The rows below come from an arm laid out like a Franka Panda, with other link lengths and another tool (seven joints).
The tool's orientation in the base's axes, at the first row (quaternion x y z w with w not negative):
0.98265 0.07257 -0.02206 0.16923
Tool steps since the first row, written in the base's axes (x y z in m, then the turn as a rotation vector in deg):
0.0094 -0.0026 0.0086 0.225 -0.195 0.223
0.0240 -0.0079 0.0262 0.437 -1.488 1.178
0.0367 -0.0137 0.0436 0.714 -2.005 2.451
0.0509 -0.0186 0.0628 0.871 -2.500 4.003
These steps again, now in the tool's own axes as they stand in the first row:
0.0084 0.0067 -0.0074 0.181 0.289 -0.149
0.0209 0.0196 -0.0225 0.151 1.841 -0.618
0.0315 0.0326 -0.0371 0.268 2.784 -1.648
0.0435 0.0457 -0.0539 0.251 3.780 -2.947

